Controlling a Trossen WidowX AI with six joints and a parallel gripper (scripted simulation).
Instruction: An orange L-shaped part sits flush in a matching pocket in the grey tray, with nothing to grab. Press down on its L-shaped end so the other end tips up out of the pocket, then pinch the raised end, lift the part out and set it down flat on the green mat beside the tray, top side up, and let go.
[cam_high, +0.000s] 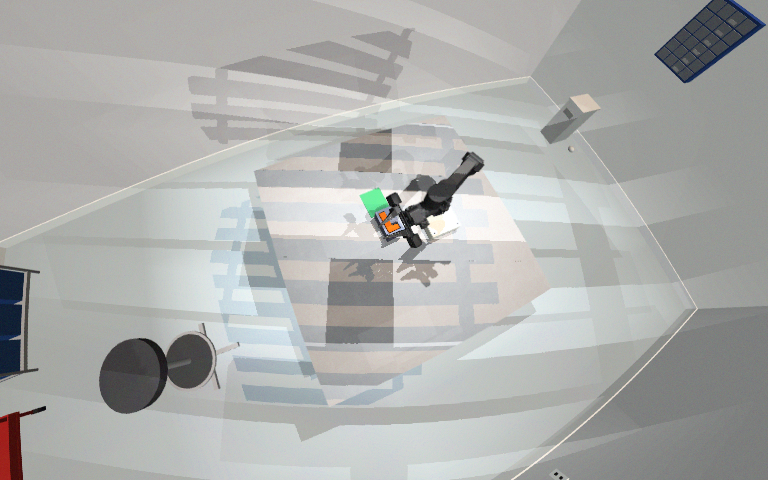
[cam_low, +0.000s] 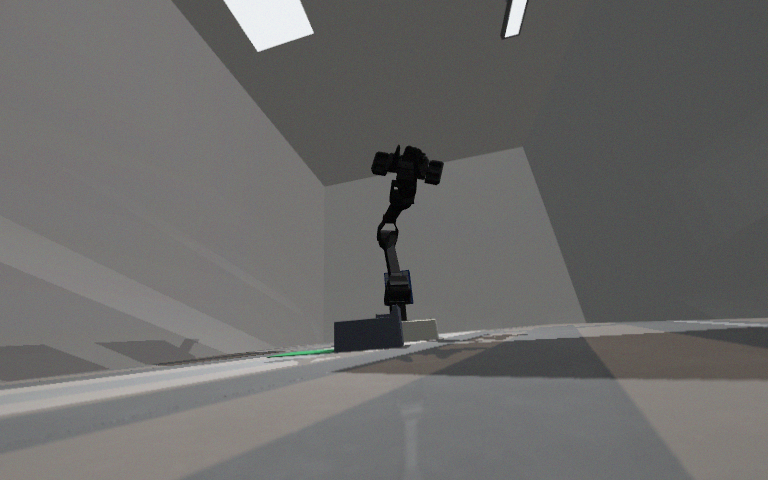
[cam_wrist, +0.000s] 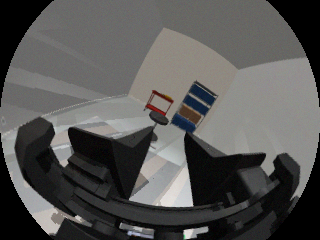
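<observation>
Right now my gripper tip is 130 mm past the orange L-shaped part, 160 mm to the left of it and 390 mm above it. The rest, counted from my gripper tip: green mat (100 mm behind, 320 mm to the right, 450 mm below).
</observation>
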